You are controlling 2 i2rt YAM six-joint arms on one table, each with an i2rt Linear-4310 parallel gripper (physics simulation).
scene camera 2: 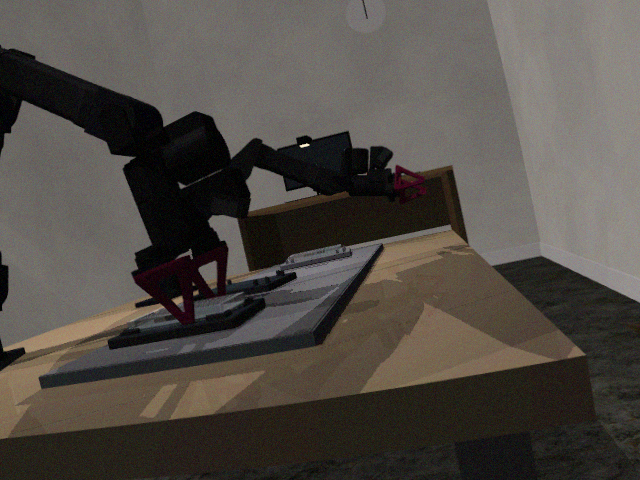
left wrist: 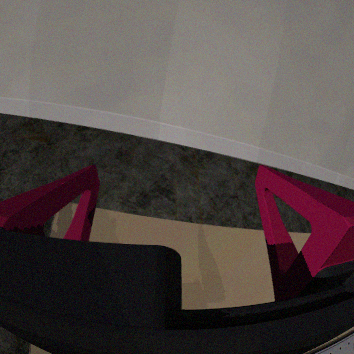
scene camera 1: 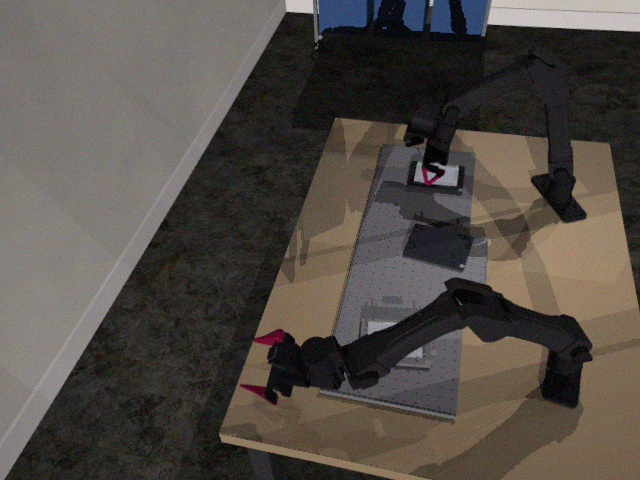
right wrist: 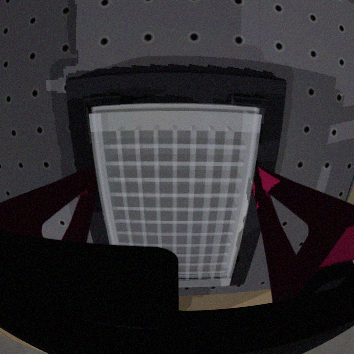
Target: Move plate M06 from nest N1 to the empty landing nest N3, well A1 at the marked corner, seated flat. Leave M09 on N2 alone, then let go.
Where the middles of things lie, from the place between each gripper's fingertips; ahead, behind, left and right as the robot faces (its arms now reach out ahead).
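Labels:
The black nest (scene camera 1: 442,247) is 290 mm to the left of my right hand and 60 mm behind it.
For my left hand, I see that the black nest is 110 mm below it, 350 mm behind it and 530 mm to the right of it.

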